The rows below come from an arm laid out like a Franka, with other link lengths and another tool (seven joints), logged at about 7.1 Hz.
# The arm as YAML. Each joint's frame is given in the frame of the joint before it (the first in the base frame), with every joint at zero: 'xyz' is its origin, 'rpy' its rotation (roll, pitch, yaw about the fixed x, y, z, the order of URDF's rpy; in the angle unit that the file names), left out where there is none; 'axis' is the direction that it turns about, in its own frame. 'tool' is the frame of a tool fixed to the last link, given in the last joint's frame.
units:
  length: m
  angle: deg
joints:
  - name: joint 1
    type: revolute
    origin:
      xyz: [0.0, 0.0, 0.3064]
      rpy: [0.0, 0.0, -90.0]
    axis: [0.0, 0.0, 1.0]
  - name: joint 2
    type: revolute
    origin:
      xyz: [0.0, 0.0, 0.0]
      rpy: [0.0, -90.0, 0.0]
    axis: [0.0, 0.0, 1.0]
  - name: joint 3
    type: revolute
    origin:
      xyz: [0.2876, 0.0, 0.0]
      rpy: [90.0, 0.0, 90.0]
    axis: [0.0, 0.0, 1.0]
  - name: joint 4
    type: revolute
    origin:
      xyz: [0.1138, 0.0, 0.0]
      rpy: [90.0, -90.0, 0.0]
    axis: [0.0, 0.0, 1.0]
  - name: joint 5
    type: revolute
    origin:
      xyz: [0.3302, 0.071, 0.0]
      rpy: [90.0, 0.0, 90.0]
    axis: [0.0, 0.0, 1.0]
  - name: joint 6
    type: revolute
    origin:
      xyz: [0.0, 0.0, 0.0]
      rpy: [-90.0, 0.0, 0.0]
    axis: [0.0, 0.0, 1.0]
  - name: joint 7
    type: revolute
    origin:
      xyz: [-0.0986, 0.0, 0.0]
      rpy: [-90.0, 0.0, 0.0]
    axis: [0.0, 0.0, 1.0]
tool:
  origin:
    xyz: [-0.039, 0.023, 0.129]
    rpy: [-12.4, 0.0, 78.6]
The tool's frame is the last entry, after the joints.
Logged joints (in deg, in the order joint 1, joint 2, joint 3, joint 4, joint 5, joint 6, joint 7), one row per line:
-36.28 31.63 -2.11 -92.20 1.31 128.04 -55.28
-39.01 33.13 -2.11 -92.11 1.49 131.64 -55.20
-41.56 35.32 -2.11 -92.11 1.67 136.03 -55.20
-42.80 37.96 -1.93 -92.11 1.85 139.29 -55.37
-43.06 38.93 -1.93 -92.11 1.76 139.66 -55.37
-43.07 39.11 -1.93 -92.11 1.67 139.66 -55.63
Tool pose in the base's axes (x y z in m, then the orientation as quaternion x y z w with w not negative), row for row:
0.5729 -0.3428 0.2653 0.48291 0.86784 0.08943 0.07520
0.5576 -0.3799 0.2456 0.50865 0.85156 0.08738 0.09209
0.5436 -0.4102 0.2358 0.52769 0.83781 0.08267 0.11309
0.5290 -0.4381 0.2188 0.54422 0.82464 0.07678 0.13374
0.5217 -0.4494 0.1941 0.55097 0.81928 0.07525 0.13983
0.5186 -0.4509 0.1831 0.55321 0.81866 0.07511 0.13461
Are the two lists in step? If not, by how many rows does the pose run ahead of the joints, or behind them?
The pose runs 1 row behind the joints: the pose in row i belongs to the joints in row i - 1.
